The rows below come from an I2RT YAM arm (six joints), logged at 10 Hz.
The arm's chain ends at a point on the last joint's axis. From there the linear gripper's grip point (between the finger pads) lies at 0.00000 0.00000 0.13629 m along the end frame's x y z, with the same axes.
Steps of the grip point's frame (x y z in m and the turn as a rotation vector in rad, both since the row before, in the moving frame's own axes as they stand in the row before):
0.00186 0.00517 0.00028 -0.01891 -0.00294 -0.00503
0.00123 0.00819 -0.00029 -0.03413 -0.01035 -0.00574
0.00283 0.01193 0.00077 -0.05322 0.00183 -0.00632
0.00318 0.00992 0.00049 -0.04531 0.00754 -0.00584
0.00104 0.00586 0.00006 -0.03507 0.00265 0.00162
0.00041 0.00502 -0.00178 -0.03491 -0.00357 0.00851
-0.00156 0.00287 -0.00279 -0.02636 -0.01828 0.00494
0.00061 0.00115 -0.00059 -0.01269 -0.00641 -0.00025
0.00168 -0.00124 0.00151 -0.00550 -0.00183 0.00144
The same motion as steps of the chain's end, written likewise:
0.00225 0.00259 0.00030 -0.01891 -0.00294 -0.00503
0.00263 0.00354 -0.00020 -0.03413 -0.01035 -0.00574
0.00256 0.00468 0.00096 -0.05322 0.00183 -0.00632
0.00213 0.00375 0.00063 -0.04531 0.00754 -0.00584
0.00068 0.00108 0.00014 -0.03507 0.00265 0.00162
0.00092 0.00027 -0.00170 -0.03491 -0.00357 0.00851
0.00094 -0.00072 -0.00272 -0.02636 -0.01828 0.00494
0.00148 -0.00058 -0.00058 -0.01269 -0.00641 -0.00025
0.00193 -0.00199 0.00151 -0.00550 -0.00183 0.00144

